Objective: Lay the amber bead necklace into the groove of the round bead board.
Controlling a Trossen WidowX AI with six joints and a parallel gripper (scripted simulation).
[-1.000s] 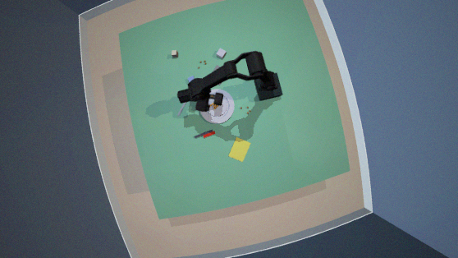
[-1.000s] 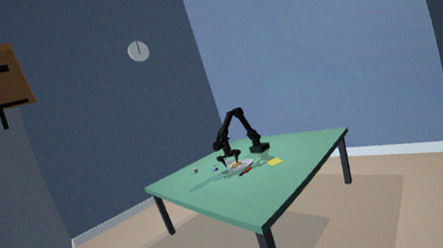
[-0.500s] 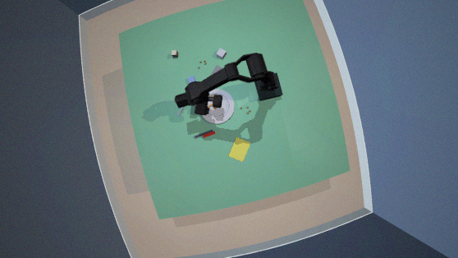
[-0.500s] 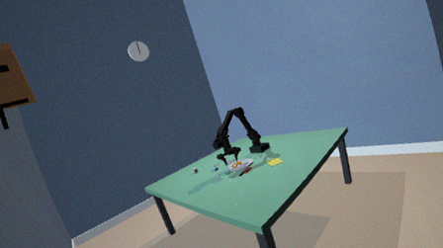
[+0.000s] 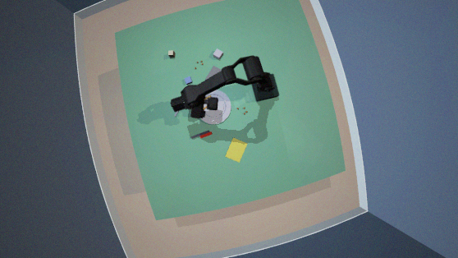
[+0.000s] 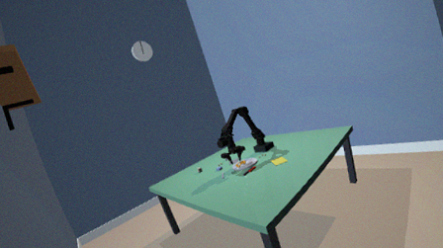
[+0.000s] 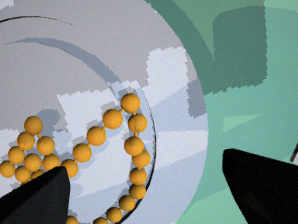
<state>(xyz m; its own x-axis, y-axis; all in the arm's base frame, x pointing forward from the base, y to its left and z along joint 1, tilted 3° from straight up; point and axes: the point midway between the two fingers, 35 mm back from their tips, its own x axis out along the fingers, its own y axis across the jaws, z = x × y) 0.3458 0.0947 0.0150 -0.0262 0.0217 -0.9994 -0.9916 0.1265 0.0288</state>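
The round grey bead board is 60 mm behind my gripper tip, 10 mm to the left of it and 30 mm below it. Also, from my gripper tip: grey rod 140 mm ahead, 40 mm below; blue block 80 mm ahead, 160 mm to the right, 40 mm below; red-handled tool 160 mm to the left, 40 mm below.
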